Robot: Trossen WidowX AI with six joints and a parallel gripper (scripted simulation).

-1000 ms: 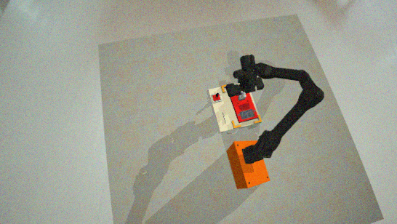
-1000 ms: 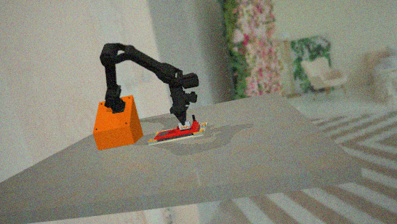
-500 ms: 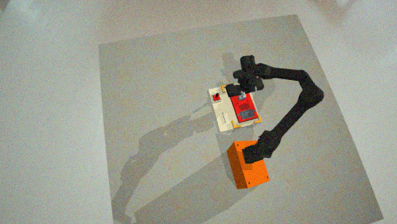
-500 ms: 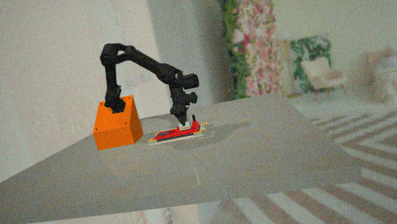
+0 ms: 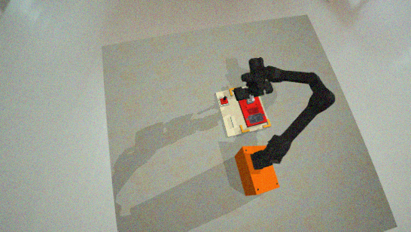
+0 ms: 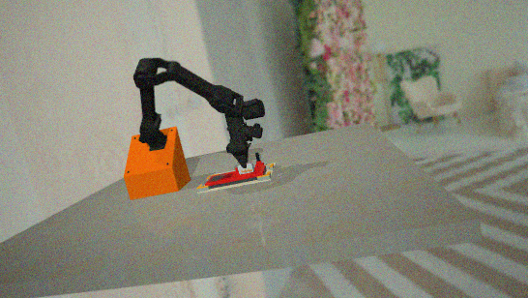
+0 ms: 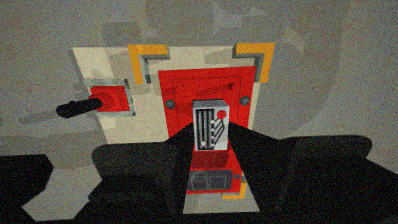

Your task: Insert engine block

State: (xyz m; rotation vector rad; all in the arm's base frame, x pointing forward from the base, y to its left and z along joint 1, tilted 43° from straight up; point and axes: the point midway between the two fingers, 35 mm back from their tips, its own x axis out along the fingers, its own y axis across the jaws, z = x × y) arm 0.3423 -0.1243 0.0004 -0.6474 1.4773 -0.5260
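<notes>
Right now the cream base plate is 30 mm to the left of my gripper tip, 30 mm below it and 30 mm behind it. From my gripper tip the other things lie so: engine block (10 mm below); then black peg (130 mm to the left, 20 mm ahead, 10 mm below).
</notes>
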